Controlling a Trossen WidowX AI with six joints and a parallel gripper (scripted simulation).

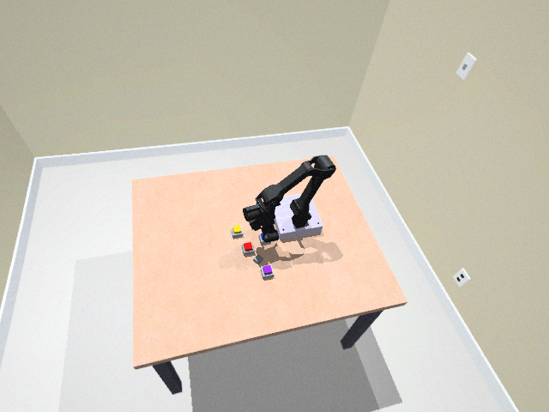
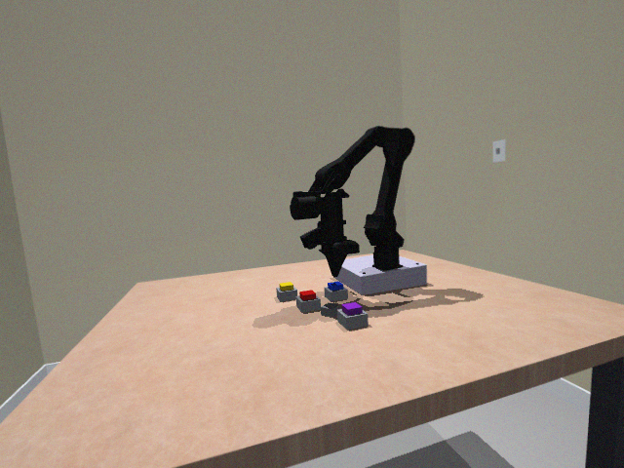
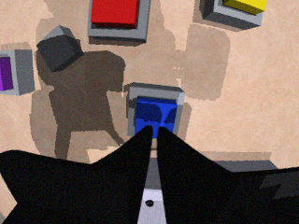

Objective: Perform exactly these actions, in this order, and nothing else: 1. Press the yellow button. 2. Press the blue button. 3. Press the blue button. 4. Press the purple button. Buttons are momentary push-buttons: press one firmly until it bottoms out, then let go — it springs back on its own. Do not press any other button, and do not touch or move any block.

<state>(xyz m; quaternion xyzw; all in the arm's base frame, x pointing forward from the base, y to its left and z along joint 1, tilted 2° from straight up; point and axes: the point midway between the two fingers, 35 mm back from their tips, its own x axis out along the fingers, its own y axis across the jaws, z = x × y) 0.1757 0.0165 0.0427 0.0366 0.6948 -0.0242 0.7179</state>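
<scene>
Now: the blue button 30 mm below my gripper tip. From my gripper tip the other things lie so: small grey block: 90 mm to the left, 60 mm ahead, 50 mm below; then yellow button: 110 mm ahead, 70 mm to the right, 30 mm below; then red button: 90 mm ahead, 30 mm to the left, 30 mm below.
</scene>
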